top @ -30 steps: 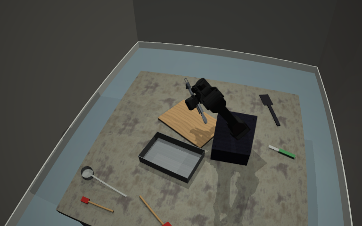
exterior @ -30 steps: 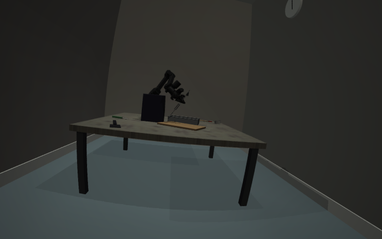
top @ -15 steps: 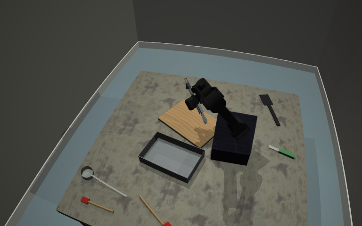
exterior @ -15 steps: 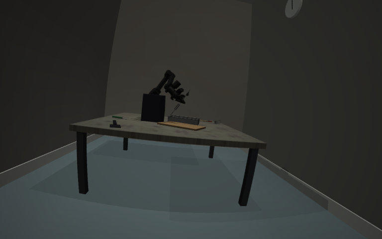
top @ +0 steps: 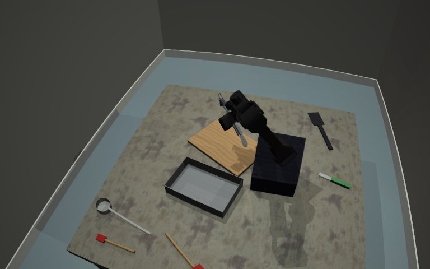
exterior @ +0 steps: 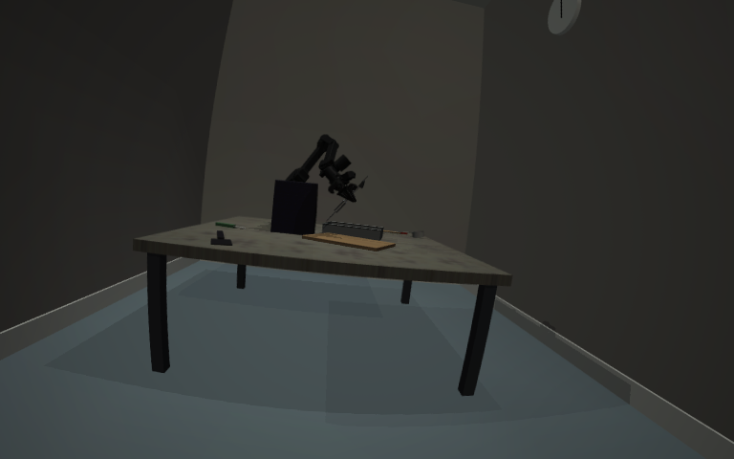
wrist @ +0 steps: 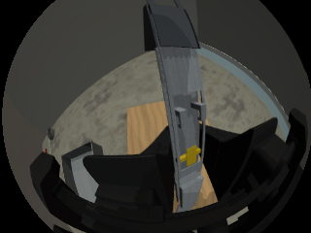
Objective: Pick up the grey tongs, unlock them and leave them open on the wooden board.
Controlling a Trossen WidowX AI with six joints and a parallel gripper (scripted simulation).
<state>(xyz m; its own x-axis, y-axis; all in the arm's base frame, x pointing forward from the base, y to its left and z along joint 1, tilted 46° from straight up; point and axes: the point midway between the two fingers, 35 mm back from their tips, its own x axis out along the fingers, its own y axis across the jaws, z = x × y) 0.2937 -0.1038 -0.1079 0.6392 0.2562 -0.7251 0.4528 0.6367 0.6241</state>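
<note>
My gripper tip is 30 mm past the yellow lock piece, 10 mm to the right of it and 20 mm below it. From my gripper tip the other things lie so: black spatula 490 mm behind, 290 mm to the right, 180 mm below; then dark roasting tin 10 mm ahead, 310 mm to the left, 160 mm below; then wooden board 10 mm to the left, 180 mm below.
</note>
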